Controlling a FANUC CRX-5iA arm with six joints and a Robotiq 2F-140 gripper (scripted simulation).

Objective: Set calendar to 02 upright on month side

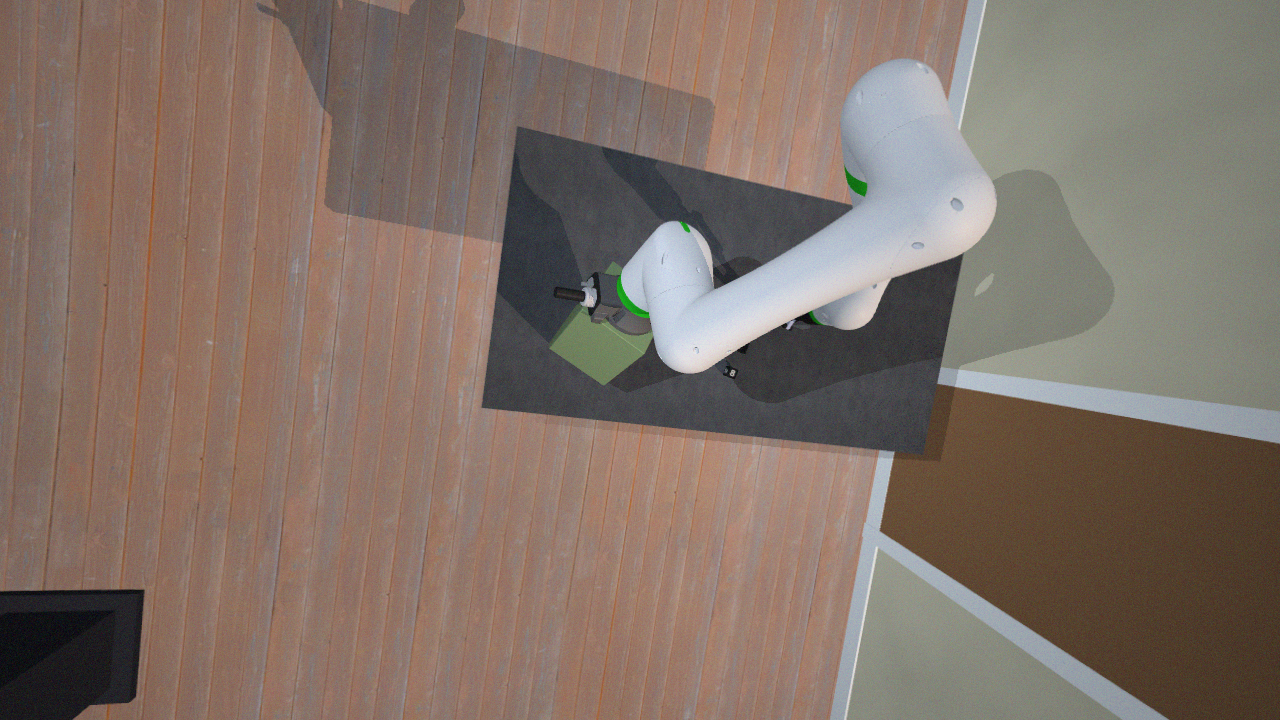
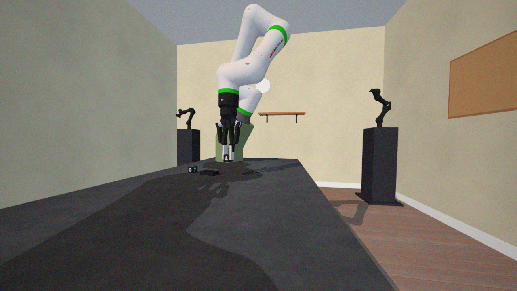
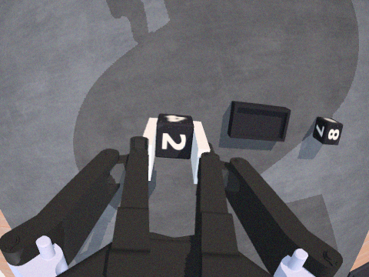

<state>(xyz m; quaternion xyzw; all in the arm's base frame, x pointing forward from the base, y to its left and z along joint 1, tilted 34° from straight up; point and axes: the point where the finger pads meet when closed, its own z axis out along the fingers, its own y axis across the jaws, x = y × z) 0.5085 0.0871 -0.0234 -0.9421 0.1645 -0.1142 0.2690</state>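
The black tray is 11 cm to the right of my hand, 10 cm below it and 3 cm behind it. Round my hand: black number cube 3 cm below.
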